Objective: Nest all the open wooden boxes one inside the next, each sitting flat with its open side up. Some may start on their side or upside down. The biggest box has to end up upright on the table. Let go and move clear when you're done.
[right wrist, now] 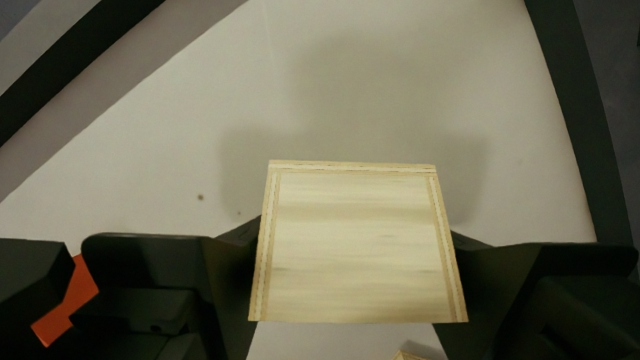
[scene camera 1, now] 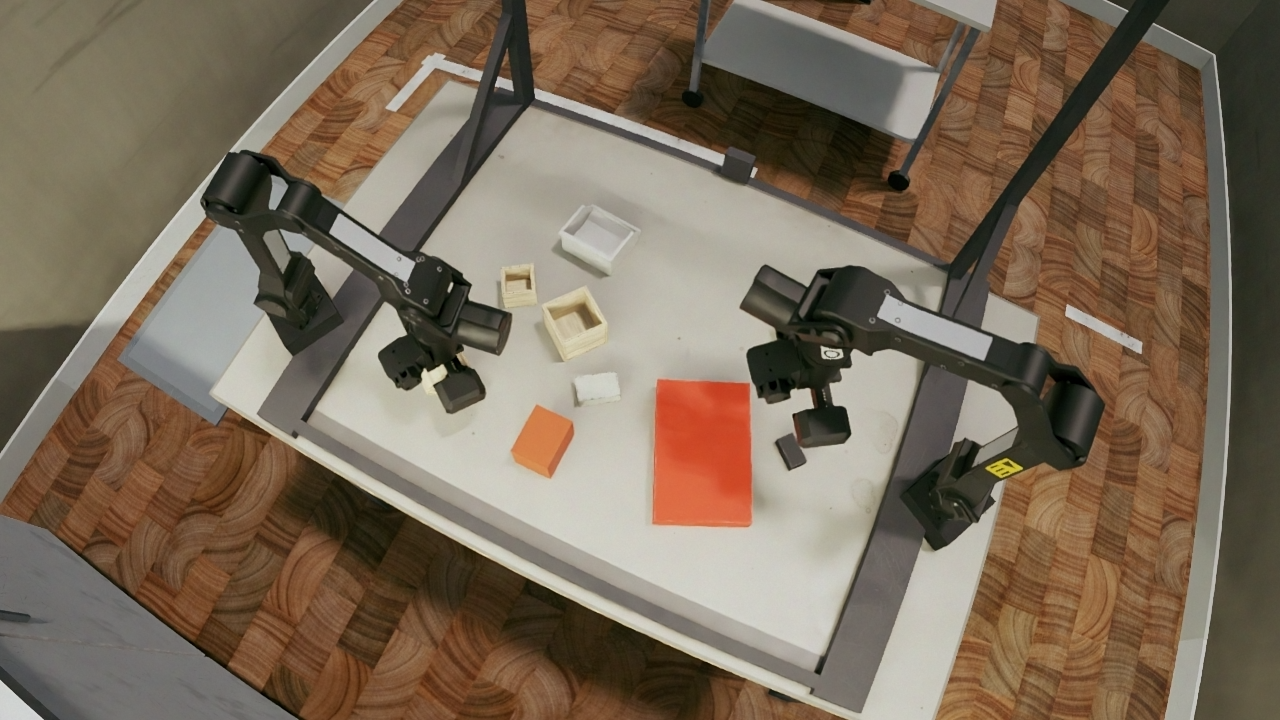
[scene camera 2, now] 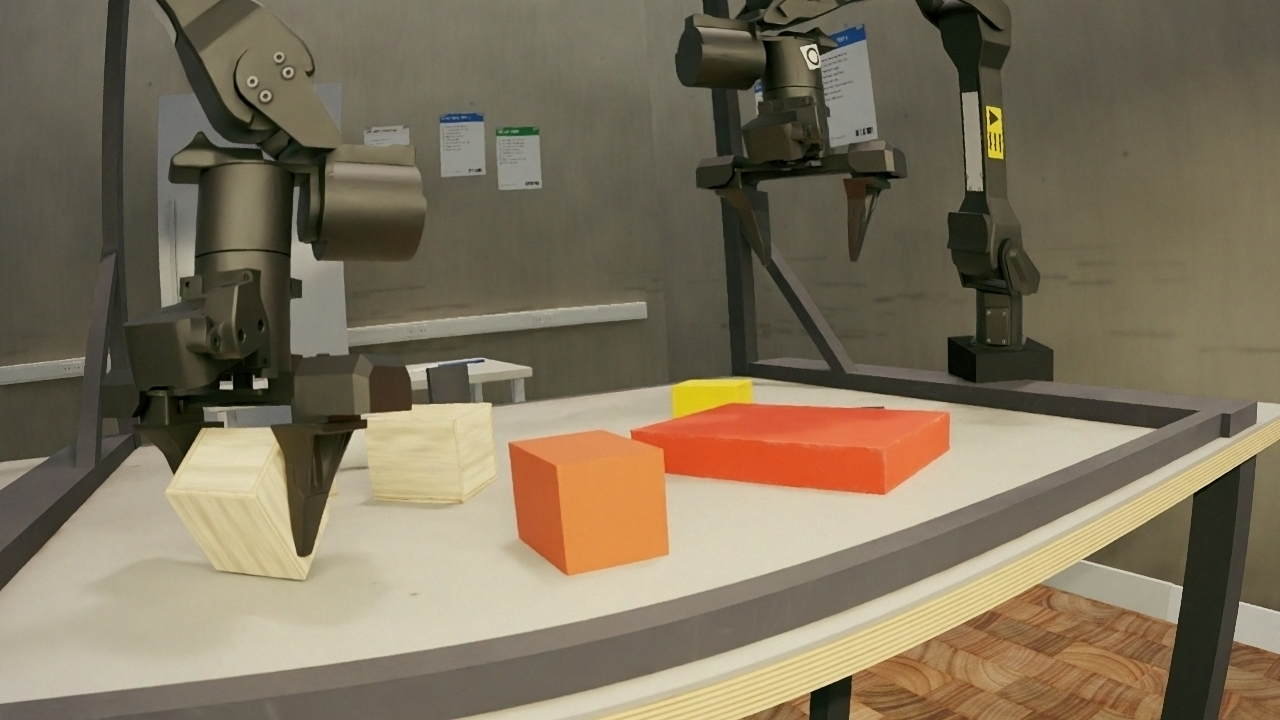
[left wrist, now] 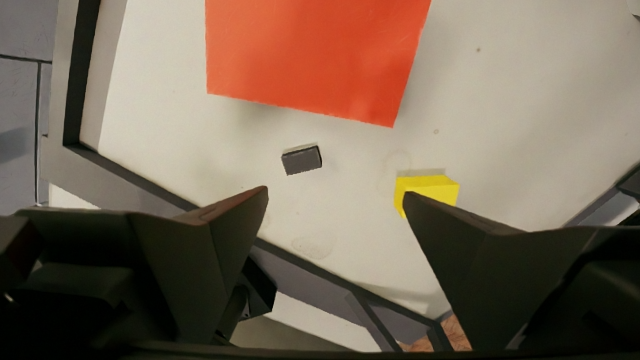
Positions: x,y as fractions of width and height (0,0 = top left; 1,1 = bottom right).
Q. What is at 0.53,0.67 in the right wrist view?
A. A medium wooden box.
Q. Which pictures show the orange cube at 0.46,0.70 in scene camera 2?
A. The right wrist view, scene camera 1 and scene camera 2 only.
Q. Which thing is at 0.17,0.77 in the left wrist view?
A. My left gripper.
